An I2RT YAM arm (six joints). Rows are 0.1 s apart.
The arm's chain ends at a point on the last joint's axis. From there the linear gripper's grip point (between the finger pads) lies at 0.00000 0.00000 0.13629 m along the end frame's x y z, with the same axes.
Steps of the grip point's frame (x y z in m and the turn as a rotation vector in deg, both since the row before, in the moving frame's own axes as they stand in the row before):
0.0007, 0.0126, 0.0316, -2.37, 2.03, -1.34
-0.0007, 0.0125, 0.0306, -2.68, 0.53, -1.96
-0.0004, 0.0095, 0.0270, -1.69, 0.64, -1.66
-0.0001, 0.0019, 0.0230, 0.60, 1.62, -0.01
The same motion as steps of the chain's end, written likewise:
-0.0042, 0.0070, 0.0318, -2.37, 2.03, -1.34
-0.0021, 0.0062, 0.0308, -2.68, 0.53, -1.96
-0.0020, 0.0055, 0.0271, -1.69, 0.64, -1.66
-0.0040, 0.0033, 0.0231, 0.60, 1.62, -0.01

